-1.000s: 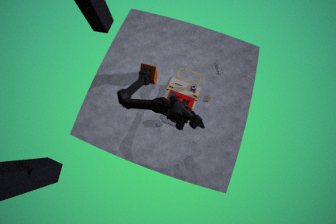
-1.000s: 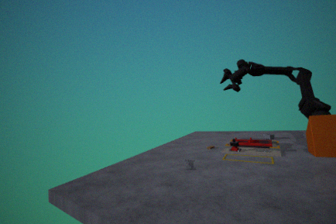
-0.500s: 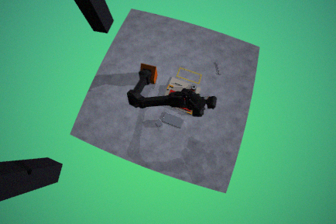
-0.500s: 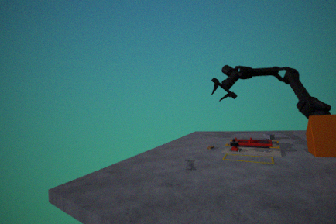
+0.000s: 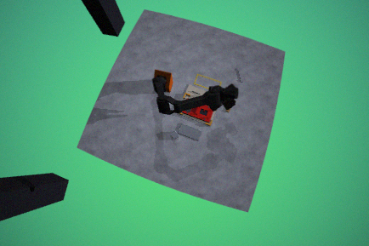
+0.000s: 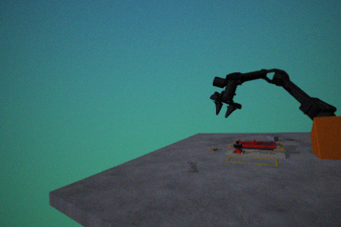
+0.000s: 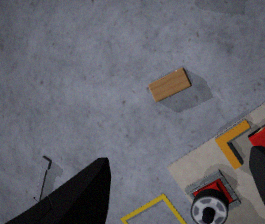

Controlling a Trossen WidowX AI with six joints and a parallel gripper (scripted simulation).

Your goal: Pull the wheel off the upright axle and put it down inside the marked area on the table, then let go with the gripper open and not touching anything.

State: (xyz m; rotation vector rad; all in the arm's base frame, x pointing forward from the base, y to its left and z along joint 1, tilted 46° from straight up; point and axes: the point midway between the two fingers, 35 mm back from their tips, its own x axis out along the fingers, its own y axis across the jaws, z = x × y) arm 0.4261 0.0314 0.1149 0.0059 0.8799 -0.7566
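Now: gripper tip 8 cm past the wheel, 7 cm to the right of it and 15 cm above it.
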